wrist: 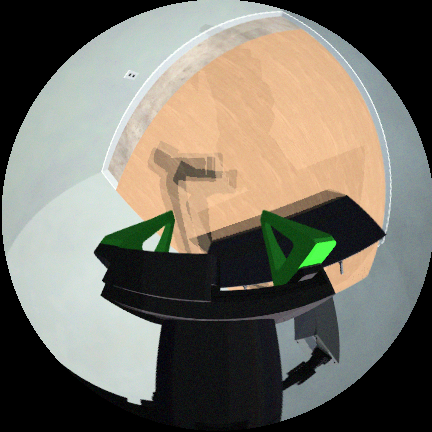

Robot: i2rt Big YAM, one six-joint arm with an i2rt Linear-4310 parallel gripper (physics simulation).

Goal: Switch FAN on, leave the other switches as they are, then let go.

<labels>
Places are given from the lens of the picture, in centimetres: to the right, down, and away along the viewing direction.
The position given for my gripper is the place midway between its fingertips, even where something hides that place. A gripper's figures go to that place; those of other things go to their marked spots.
my gripper point(217, 214): 0, 0, 13
grey switch panel point(353, 229): 31, 3, 18
</labels>
